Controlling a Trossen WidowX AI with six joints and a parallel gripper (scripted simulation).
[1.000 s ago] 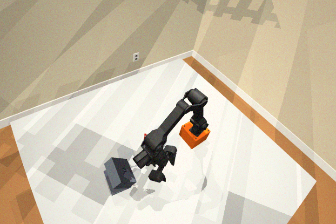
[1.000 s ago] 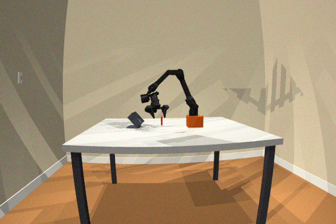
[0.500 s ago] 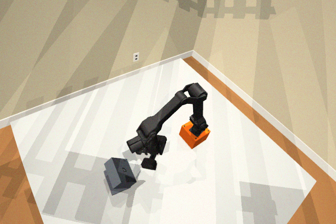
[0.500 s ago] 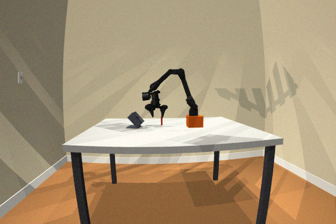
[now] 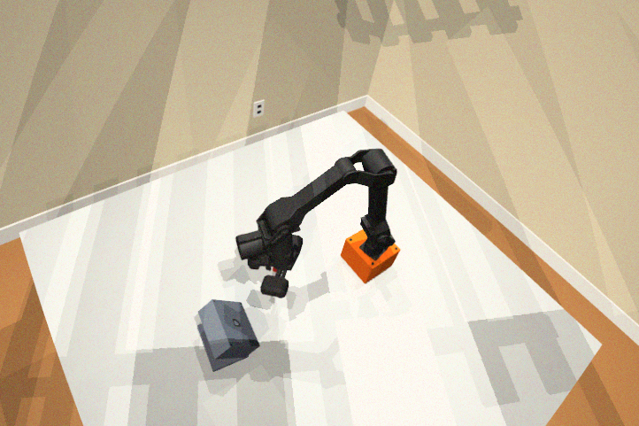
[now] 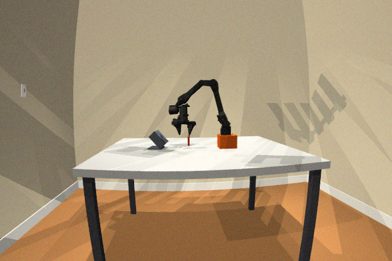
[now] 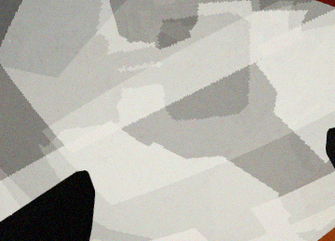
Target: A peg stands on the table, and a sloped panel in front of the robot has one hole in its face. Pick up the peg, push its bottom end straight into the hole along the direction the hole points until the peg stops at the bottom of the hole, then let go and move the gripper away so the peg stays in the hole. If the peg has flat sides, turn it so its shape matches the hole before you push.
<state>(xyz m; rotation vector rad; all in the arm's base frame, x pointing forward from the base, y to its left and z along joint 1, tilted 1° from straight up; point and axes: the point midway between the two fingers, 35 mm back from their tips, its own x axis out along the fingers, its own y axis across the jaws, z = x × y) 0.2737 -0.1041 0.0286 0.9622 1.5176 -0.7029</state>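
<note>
My gripper tip is now 50 mm past the red flat-sided peg, 80 mm to the left of it and 30 mm above it. The rest, counted from my gripper tip: grey sloped panel: 180 mm ahead, 10 mm to the right, 20 mm below.
</note>
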